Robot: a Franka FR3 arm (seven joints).
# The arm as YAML. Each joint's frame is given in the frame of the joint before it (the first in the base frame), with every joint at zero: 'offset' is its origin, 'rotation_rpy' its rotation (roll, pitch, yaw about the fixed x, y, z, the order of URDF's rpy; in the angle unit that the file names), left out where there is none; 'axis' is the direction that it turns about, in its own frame. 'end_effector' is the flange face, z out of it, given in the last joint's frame.
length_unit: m
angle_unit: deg
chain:
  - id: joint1
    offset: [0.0, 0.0, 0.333]
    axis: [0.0, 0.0, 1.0]
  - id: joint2
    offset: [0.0, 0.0, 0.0]
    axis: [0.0, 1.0, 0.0]
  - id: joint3
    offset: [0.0, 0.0, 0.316]
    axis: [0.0, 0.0, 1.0]
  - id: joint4
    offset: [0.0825, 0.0, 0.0]
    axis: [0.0, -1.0, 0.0]
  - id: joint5
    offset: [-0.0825, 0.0, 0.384]
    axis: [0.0, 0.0, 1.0]
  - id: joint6
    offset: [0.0, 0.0, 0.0]
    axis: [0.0, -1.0, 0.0]
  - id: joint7
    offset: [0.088, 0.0, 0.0]
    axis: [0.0, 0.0, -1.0]
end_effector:
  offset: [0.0, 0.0, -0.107]
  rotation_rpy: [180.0, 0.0, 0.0]
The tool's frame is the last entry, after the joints.
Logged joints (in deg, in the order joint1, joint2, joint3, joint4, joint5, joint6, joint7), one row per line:
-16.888, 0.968, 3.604, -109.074, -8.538, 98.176, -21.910
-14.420, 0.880, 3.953, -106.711, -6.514, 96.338, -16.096
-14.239, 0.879, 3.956, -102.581, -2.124, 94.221, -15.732
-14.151, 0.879, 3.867, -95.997, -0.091, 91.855, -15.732
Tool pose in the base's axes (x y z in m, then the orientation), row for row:
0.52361, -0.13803, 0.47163, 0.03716, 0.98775, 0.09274, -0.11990
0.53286, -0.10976, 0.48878, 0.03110, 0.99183, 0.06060, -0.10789
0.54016, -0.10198, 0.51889, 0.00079, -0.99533, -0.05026, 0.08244
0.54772, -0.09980, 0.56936, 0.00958, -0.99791, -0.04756, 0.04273
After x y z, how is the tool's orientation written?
As a quaternion, w x y z.
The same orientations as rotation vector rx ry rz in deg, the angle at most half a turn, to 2 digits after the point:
173.71, 16.31, -21.09
175.08, 10.70, -19.04
-179.07, -9.04, 14.83
-178.54, -8.51, 7.64

